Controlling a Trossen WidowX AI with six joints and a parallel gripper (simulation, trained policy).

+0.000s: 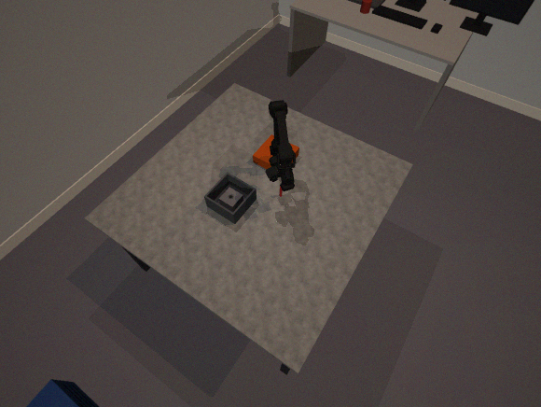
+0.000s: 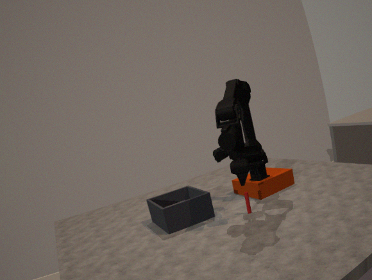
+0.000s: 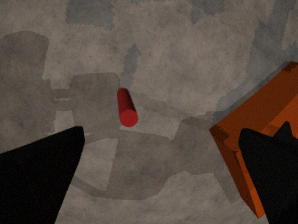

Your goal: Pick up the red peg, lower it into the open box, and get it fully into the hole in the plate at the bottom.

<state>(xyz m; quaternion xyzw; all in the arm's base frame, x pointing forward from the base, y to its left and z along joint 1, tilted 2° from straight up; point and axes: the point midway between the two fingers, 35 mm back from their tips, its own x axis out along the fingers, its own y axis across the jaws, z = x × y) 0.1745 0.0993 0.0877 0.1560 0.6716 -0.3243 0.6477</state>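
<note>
My gripper tip is 1 cm short of the red peg, 2 cm to the right of it and 8 cm above it. Round my gripper tip: grey plate 17 cm ahead, 20 cm to the right, 8 cm below; then dark grey box 17 cm ahead, 20 cm to the right, 10 cm below.
</note>
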